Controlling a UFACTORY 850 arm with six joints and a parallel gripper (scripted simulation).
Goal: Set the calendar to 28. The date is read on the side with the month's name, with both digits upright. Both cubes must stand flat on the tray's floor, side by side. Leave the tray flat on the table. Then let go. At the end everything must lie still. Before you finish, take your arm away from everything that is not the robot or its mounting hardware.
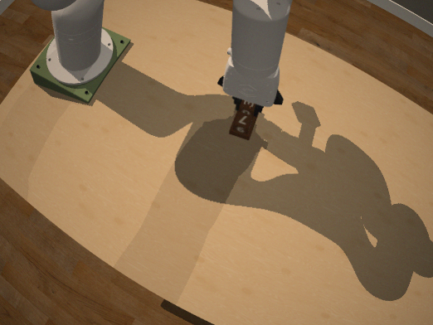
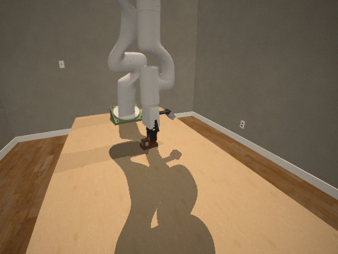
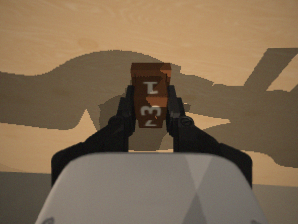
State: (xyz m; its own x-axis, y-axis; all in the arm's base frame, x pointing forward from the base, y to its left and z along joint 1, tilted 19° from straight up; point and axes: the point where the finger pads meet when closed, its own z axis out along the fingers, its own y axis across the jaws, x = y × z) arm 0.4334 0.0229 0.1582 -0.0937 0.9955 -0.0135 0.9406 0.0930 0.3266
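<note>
Now: hand 20 mm to the left of the tray and 40 mm above it.
</note>
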